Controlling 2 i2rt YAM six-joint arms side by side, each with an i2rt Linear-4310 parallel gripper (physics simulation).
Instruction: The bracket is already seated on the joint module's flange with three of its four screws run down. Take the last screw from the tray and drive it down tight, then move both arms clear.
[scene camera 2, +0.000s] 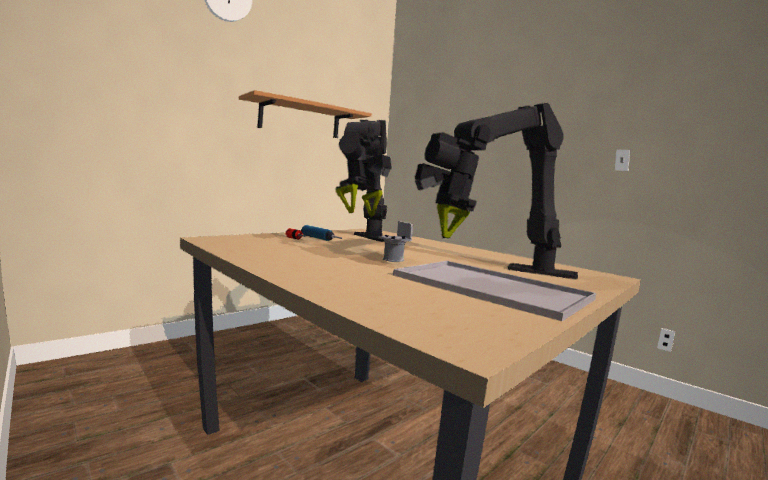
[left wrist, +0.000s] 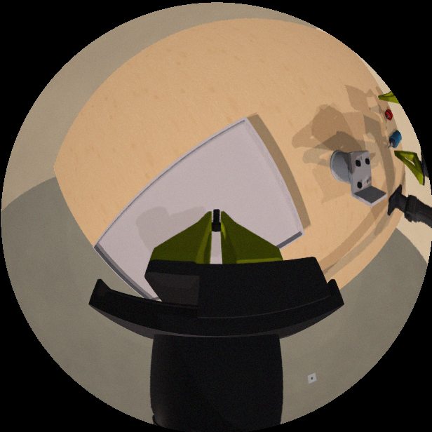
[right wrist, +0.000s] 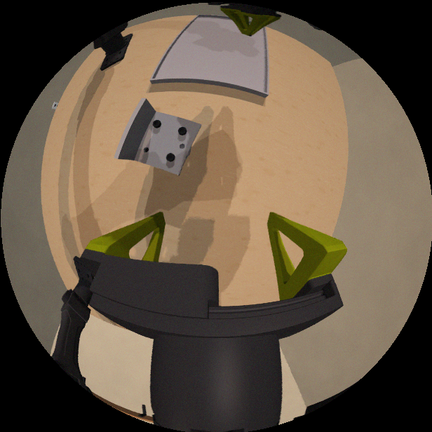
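Pixels of known places: left gripper, between the fingertips: (scene camera 2: 445, 237); right gripper, between the fingertips: (scene camera 2: 362, 214); left arm's base, origin of its link: (scene camera 2: 542, 272); right arm's base, origin of its link: (scene camera 2: 373, 237).
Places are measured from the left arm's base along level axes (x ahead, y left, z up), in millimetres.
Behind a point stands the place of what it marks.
Observation:
My left gripper (scene camera 2: 446, 236) {x 283, y -217, z 103 mm} (left wrist: 215, 217) (right wrist: 247, 33) is shut on the black screw (left wrist: 216, 220), held upright above the tray (scene camera 2: 419, 278) {x 348, y -249, z 10 mm} (left wrist: 200, 165) (right wrist: 215, 65). My right gripper (scene camera 2: 361, 211) {x 181, y -503, z 126 mm} (right wrist: 215, 217) is open and empty, above the table near the joint module. The grey bracket (scene camera 2: 404, 229) {x 117, y -395, z 90 mm} (left wrist: 370, 194) (right wrist: 135, 131) sits on the joint module (scene camera 2: 394, 250) {x 165, y -400, z 33 mm} (left wrist: 340, 166). Three black screw heads (right wrist: 157, 123) (right wrist: 182, 131) (right wrist: 170, 157) show on its plate. Two small open holes also show there. In the right wrist view the module is hidden under the bracket.
A blue driver (scene camera 2: 317, 232) {x -10, y -797, z 26 mm} (left wrist: 395, 138) and a red driver (scene camera 2: 293, 233) {x 59, y -854, z 22 mm} (left wrist: 389, 115) lie on the wooden table (scene camera 2: 317, 283) {x 505, y -420, z 0 mm} (left wrist: 175, 90) (right wrist: 290, 150), at its far left in scene camera 2. A wall shelf (scene camera 2: 305, 104) is behind the arms. The arm bases stand along the table's back edge.

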